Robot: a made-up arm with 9 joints. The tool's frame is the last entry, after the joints. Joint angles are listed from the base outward.
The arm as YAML. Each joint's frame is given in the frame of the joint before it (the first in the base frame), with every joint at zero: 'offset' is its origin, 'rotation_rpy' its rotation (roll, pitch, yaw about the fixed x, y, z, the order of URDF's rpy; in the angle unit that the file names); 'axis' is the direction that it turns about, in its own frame. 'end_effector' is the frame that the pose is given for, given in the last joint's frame.
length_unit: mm
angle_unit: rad
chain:
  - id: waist
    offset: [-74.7, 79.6, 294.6]
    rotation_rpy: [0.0, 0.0, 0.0]
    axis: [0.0, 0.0, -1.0]
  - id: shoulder
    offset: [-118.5, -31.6, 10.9]
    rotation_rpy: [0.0, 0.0, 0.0]
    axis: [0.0, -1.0, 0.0]
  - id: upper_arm
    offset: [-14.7, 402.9, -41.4]
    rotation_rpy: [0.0, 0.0, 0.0]
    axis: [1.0, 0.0, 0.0]
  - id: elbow
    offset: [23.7, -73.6, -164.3]
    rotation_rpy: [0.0, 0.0, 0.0]
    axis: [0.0, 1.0, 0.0]
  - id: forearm
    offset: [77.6, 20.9, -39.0]
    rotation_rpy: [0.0, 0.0, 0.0]
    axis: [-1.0, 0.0, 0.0]
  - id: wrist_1
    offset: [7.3, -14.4, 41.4]
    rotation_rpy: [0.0, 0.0, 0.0]
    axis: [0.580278, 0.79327, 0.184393]
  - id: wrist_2
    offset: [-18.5, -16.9, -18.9]
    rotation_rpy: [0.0, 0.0, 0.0]
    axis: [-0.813, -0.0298, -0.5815]
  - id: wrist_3
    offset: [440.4, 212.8, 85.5]
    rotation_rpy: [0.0, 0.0, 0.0]
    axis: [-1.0, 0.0, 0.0]
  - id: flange
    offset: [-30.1, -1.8, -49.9]
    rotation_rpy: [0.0, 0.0, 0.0]
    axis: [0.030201, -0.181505, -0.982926]
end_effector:
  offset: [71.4, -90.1, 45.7]
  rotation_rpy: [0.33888, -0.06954, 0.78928]
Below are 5 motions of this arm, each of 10 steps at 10 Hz.
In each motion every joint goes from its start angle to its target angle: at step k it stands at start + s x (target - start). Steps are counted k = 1, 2, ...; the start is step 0. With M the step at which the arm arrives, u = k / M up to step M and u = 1 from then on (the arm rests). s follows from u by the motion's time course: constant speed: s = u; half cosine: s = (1 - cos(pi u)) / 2; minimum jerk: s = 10 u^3 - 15 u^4 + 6 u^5.
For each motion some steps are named. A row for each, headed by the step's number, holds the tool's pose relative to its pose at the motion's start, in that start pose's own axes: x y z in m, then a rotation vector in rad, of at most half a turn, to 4 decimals.
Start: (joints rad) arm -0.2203 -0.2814 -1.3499 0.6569 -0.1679 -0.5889 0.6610 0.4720 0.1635
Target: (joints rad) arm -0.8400 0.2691 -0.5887 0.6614 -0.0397 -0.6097 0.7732 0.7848 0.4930
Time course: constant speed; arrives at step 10
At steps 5, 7, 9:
5: -0.1398 -0.0607 0.0617 0.1543 -0.2174 -0.4293
7: -0.2118 -0.0826 0.0838 0.2286 -0.3217 -0.5952
9: -0.2949 -0.1011 0.0988 0.3110 -0.4342 -0.7566

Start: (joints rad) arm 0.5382 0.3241 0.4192 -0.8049 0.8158 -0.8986 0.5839 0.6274 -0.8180
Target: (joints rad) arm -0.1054 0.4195 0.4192 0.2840 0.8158 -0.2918 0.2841 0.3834 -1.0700
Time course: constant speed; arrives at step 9
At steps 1, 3, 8, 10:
1: 0.0475 0.0328 0.0132 -0.0202 -0.0827 0.2657
3: 0.0908 0.1443 0.0529 -0.0913 -0.2450 0.7896
8: -0.1758 0.4837 0.0749 -0.5009 -0.5486 2.0306
10: -0.2782 0.5276 0.0390 -0.6332 -0.5706 2.2589

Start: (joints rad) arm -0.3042 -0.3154 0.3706 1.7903 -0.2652 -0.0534 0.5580 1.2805 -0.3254
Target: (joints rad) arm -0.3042 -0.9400 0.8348 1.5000 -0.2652 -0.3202 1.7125 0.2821 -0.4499
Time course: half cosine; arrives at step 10
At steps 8, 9, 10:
8: 0.1441 0.0604 -0.0656 0.2280 -0.1863 -0.1000
9: 0.1447 0.0643 -0.0749 0.2481 -0.2171 -0.1089
10: 0.1447 0.0657 -0.0784 0.2551 -0.2279 -0.1120

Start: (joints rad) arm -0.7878 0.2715 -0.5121 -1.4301 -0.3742 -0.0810 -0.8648 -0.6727 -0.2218
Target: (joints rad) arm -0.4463 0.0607 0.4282 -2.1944 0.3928 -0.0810 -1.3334 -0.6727 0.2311
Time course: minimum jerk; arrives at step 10
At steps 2, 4, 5, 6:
2: 0.0000 0.0025 -0.0073 -0.0450 0.0215 -0.0155
4: -0.0134 -0.0048 -0.0408 -0.2718 0.1231 -0.1206
5: -0.0370 -0.0279 -0.0594 -0.4543 0.1951 -0.2273
6: -0.0725 -0.0620 -0.0676 -0.6546 0.2633 -0.3568

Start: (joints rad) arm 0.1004 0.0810 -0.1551 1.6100 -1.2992 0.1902 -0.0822 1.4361 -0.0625
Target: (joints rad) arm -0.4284 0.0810 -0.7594 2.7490 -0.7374 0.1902 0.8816 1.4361 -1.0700
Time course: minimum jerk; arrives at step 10
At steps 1, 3, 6, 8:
1: 0.0000 -0.0042 -0.0058 0.0030 0.0214 -0.0052
3: -0.0225 -0.0824 -0.1202 0.0977 0.3954 -0.0954
6: -0.4035 -0.2110 -0.5202 0.9221 1.3269 -0.3360
8: -0.6573 -0.1191 -0.6554 1.5400 1.5150 -0.3776

